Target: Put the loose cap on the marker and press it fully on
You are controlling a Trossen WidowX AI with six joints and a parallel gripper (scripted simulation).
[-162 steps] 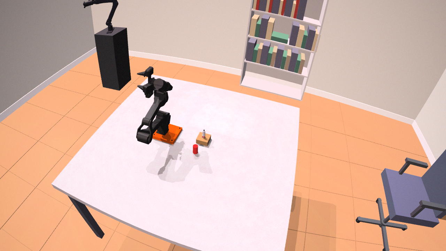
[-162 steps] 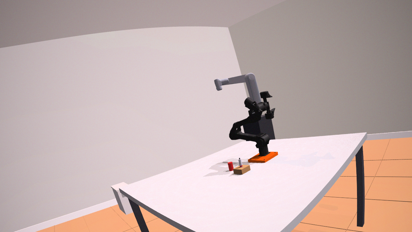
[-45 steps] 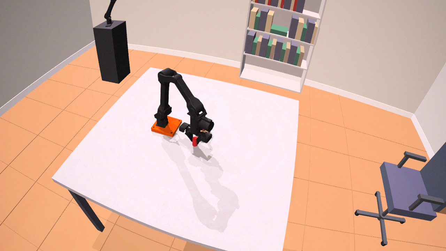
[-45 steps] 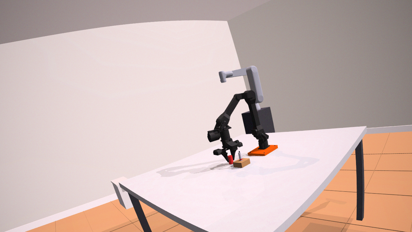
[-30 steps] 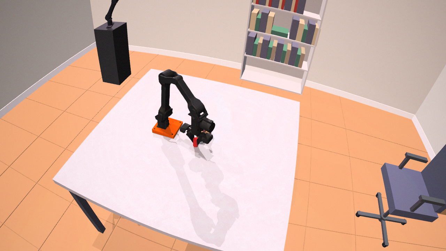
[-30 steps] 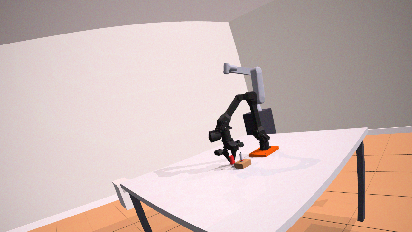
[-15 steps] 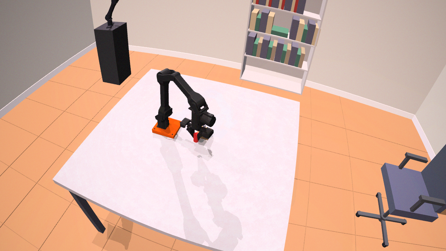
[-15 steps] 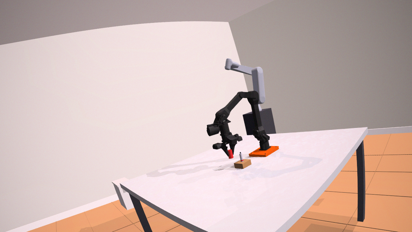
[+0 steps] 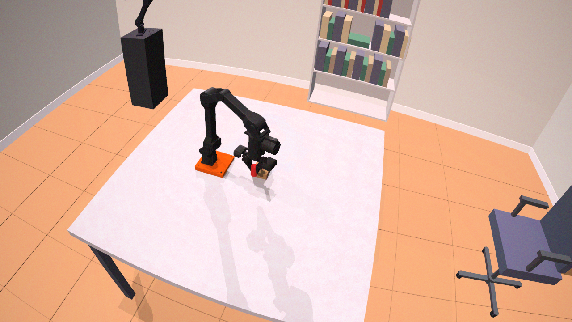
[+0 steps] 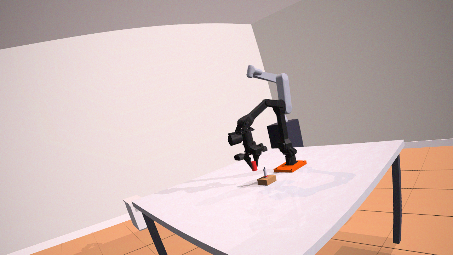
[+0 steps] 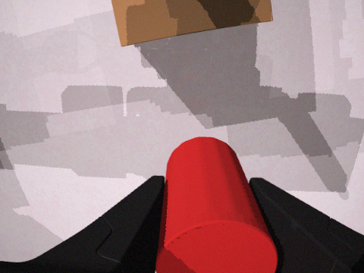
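Right now my gripper tip is 9 cm to the right of the tan holder block, 7 cm above it and 1 cm short of it. From my gripper tip the other things lie so: red cap: 1 cm above.
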